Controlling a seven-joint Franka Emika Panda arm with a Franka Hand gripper.
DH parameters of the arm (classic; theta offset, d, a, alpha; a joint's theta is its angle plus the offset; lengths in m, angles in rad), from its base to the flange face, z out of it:
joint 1: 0 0.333 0 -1.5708
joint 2: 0 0 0 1.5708
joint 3: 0 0.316 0.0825 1.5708
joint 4: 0 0 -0.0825 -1.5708
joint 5: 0 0.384 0 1.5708
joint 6: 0 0 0.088 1.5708
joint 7: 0 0.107 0 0
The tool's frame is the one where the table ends.
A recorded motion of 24 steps. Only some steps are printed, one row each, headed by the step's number.
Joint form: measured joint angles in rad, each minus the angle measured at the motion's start. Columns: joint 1, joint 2, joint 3, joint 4, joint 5, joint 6, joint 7.
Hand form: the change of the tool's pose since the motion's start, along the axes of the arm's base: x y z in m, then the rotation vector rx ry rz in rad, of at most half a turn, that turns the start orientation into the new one. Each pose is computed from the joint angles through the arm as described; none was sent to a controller.
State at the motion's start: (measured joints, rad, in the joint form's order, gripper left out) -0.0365 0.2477 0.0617 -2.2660 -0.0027 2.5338 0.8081
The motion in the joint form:
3: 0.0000 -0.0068 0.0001 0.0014 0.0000 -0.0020 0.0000
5: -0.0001 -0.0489 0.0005 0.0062 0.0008 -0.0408 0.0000
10: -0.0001 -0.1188 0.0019 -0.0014 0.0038 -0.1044 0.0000
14: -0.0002 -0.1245 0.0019 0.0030 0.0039 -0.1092 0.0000
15: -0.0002 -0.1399 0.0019 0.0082 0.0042 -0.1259 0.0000
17: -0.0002 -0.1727 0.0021 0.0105 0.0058 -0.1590 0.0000
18: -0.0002 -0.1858 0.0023 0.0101 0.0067 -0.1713 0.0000
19: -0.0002 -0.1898 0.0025 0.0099 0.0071 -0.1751 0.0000
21: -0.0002 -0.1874 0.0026 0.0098 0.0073 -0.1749 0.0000
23: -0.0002 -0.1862 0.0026 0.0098 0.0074 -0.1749 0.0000
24: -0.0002 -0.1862 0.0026 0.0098 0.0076 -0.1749 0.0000
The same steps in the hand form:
3: 0.0008 0.0000 0.0040 -0.0002 -0.0062 0.0001
5: 0.0013 0.0000 0.0251 -0.0021 -0.0143 0.0002
10: -0.0050 0.0005 0.0538 -0.0043 -0.0129 0.0000
14: -0.0039 0.0005 0.0582 -0.0044 -0.0182 -0.0002
15: -0.0037 0.0005 0.0671 -0.0051 -0.0221 -0.0003
17: -0.0062 0.0005 0.0825 -0.0059 -0.0240 -0.0010
18: -0.0076 0.0006 0.0881 -0.0060 -0.0244 -0.0013
19: -0.0081 0.0007 0.0898 -0.0060 -0.0244 -0.0013
21: -0.0081 0.0008 0.0885 -0.0057 -0.0221 -0.0014
23: -0.0081 0.0008 0.0879 -0.0056 -0.0209 -0.0014
24: -0.0081 0.0008 0.0879 -0.0055 -0.0209 -0.0016

